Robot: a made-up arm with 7 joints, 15 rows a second.
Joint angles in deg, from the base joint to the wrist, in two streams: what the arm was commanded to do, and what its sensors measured. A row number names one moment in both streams.
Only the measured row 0 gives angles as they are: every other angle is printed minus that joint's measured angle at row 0.
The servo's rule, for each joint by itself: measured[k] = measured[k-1] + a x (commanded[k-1-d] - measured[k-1]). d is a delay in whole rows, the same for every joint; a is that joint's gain. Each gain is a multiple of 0.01, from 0.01 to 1. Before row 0 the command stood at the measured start. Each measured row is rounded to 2 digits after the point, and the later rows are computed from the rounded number. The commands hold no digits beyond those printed.
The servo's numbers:
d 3
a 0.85 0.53 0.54 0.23 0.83 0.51 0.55
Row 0, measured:
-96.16 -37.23 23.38 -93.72 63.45 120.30 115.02
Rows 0 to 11, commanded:
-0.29 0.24 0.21 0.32 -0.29 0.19 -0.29
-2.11 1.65 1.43 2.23 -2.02 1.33 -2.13
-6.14 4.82 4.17 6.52 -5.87 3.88 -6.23
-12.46 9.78 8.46 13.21 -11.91 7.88 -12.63
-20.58 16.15 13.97 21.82 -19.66 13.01 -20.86
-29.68 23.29 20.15 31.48 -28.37 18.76 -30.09
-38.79 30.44 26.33 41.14 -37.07 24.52 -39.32
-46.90 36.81 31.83 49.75 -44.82 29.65 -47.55
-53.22 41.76 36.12 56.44 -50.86 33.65 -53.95
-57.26 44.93 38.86 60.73 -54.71 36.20 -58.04
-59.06 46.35 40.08 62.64 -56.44 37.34 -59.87
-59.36 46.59 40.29 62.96 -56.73 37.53 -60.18
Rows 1 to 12, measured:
0.00 0.00 0.00 0.00 0.00 0.00 0.00
0.00 0.00 0.00 0.00 0.00 0.00 0.00
0.00 0.00 0.00 0.00 0.00 0.00 0.00
-0.25 0.13 0.11 0.07 -0.24 0.10 -0.16
-1.83 0.94 0.82 0.57 -1.72 0.73 -1.24
-5.49 3.00 2.63 1.94 -5.16 2.34 -3.98
-11.41 6.59 5.78 4.53 -10.76 5.17 -8.74
-19.20 11.66 10.20 8.51 -18.15 9.17 -15.41
-28.11 17.82 15.57 13.79 -26.63 14.06 -23.48
-37.19 24.51 21.38 20.08 -35.30 19.39 -32.19
-45.44 31.03 27.02 26.90 -43.20 24.62 -40.64
-52.05 36.72 31.93 33.69 -49.56 29.23 -47.96

